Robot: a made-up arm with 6 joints.
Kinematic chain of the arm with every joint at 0, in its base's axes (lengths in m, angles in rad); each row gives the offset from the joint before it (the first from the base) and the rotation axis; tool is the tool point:
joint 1: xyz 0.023 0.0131 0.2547 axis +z
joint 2: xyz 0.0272 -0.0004 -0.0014 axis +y
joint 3: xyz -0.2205 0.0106 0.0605 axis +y
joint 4: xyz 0.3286 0.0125 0.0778 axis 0.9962 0 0.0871
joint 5: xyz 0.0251 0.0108 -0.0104 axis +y
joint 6: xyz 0.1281 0.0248 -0.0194 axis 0.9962 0 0.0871
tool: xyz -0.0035 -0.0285 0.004
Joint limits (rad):
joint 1: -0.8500..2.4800
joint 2: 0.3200..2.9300
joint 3: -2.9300..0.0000
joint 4: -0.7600..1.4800
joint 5: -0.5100..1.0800
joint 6: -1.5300..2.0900
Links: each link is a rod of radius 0.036 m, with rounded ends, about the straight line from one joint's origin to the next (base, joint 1, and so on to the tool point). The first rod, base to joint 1, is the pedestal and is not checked.
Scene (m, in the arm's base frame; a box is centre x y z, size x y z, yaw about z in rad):
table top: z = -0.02
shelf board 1: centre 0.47 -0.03 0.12 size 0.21 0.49 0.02 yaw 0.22
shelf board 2: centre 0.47 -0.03 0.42 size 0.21 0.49 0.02 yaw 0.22
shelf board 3: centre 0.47 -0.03 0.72 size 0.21 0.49 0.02 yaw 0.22
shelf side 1: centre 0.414 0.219 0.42 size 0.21 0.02 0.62 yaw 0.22
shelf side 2: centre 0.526 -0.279 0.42 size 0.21 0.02 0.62 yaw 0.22
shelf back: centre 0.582 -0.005 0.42 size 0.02 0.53 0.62 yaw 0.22
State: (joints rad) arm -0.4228 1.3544 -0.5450 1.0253 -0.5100 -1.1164
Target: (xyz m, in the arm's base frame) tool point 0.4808 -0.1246 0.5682
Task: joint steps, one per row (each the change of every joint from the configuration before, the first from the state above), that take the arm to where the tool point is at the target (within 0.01 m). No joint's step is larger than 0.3 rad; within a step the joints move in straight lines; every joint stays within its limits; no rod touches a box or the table.
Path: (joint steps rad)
1: -0.0986 -0.2207 0.1817 0.0826 0.0000 0.0362
2: -0.0986 -0.2207 0.1816 0.0825 0.0000 0.0363
3: -0.0985 -0.2207 0.1817 0.0826 0.0000 0.0362
4: 0.0393 -0.1132 -0.2643 -0.0901 0.0000 -0.0498
5: 0.0394 -0.1132 -0.2642 -0.0901 0.0000 -0.0498
6: 0.1137 0.2514 -0.1953 -0.0370 0.0083 -0.0160
7: 0.1138 0.2514 -0.1953 -0.0371 0.0083 -0.0159
8: 0.1137 0.2514 -0.1953 -0.0370 0.0083 -0.0160

